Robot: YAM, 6 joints.
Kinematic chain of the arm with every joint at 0, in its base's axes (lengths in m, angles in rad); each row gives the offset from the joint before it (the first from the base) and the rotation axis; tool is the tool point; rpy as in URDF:
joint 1: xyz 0 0 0.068 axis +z
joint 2: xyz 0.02 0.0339 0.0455 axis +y
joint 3: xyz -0.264 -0.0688 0 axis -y
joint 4: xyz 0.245 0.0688 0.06 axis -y
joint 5: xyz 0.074 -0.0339 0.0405 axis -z
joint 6: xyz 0.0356 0 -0.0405 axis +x
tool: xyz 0 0 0 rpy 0 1.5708 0
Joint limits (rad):
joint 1: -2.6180..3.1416
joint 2: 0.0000..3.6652
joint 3: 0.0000..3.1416
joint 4: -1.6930..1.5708
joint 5: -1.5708..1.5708
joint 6: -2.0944..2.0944
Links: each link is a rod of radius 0.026 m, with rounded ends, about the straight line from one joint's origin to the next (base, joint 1, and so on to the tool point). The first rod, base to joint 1, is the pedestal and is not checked.
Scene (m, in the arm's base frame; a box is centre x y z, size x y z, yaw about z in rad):
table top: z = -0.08
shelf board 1: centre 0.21 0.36 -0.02 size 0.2 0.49 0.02 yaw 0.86
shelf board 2: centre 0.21 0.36 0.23 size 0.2 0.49 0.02 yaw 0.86
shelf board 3: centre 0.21 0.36 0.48 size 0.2 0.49 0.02 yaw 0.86
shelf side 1: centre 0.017 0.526 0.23 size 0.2 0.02 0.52 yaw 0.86
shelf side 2: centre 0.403 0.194 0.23 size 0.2 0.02 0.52 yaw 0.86
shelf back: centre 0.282 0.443 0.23 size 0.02 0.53 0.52 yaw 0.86
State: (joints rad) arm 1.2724 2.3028 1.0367 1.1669 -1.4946 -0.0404
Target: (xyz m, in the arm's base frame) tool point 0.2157 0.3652 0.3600
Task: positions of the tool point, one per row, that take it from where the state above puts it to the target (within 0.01 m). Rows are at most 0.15 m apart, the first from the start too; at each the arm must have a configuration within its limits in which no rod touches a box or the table.
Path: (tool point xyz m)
1: 0.0284 0.3442 0.0867
2: -0.0153 0.2800 0.0866
3: 0.0287 0.2899 0.1793
4: 0.0628 0.2606 0.2748
5: 0.0719 0.1982 0.3600
6: 0.1155 0.2560 0.3779
7: 0.1643 0.3130 0.3780
8: 0.2157 0.3652 0.3600

